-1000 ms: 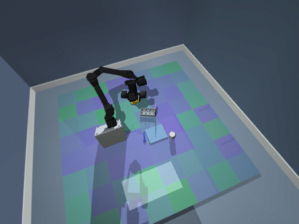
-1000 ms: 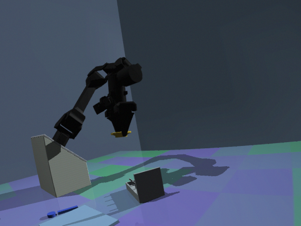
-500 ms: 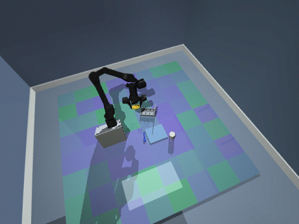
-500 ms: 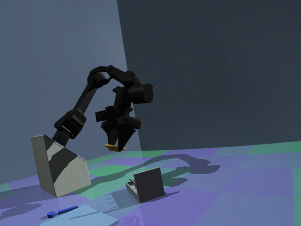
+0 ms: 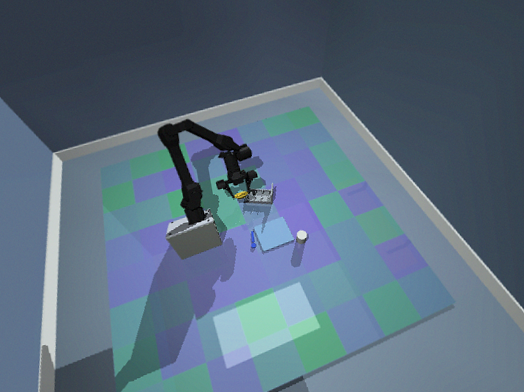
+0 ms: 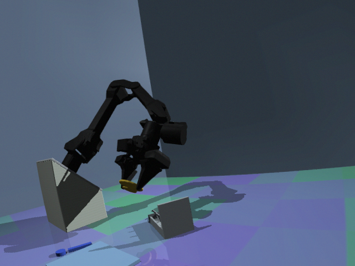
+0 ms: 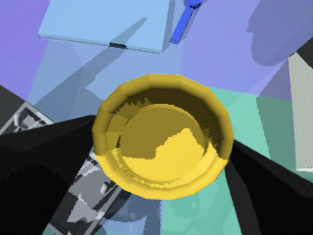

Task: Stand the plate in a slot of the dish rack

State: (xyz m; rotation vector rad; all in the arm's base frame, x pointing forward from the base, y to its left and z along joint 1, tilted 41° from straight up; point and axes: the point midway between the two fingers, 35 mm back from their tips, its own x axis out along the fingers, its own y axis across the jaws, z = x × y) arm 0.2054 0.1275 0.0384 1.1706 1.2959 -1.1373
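My gripper tip is now 90 mm short of the grey dish rack, 80 mm above it and 40 mm to the right of it. The rest, counted from my gripper tip: small white cup (240 mm to the right, 210 mm ahead, 80 mm below); yellow plate (10 mm above); blue spoon (190 mm to the right, 100 mm below).
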